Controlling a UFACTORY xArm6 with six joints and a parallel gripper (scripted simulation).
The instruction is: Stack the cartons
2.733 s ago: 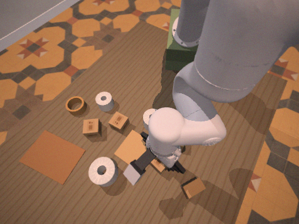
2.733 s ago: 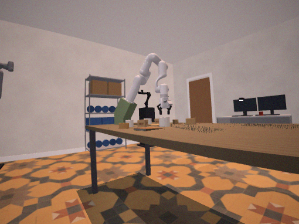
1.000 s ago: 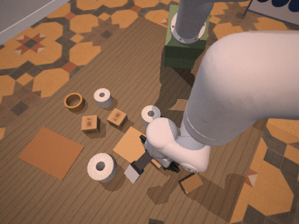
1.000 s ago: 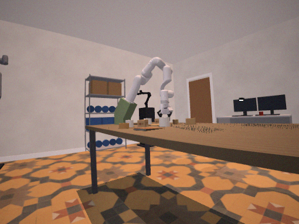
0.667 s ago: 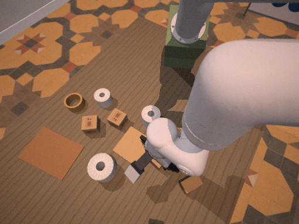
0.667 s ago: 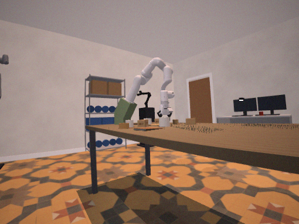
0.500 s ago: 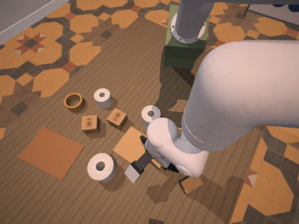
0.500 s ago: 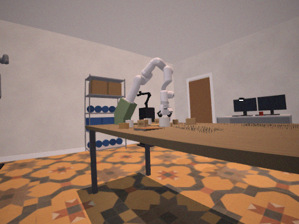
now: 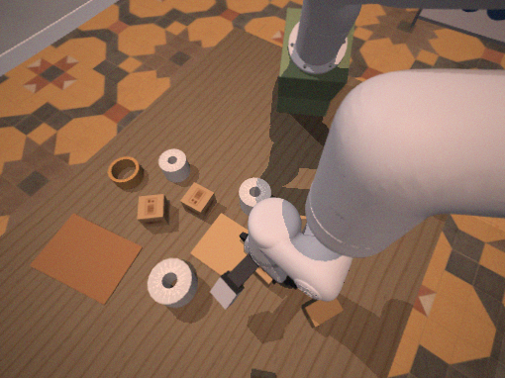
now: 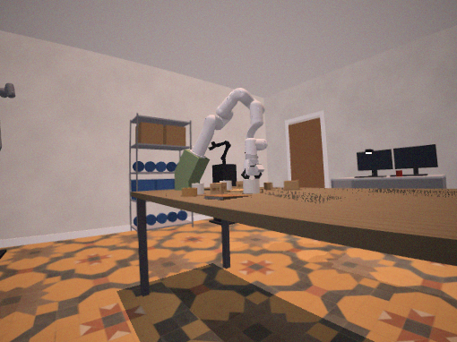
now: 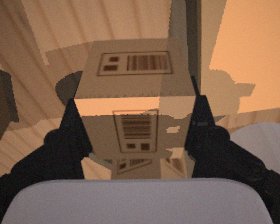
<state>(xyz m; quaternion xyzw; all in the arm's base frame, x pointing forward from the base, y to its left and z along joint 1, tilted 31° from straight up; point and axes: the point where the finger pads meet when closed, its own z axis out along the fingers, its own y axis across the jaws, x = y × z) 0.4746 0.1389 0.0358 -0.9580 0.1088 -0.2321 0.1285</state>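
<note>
My hand is 1 cm short of the square wooden board, 11 cm to the left of it and 4 cm above it. Also, from my hand: flat box 1 cm ahead, 14 cm to the left, 2 cm below.
</note>
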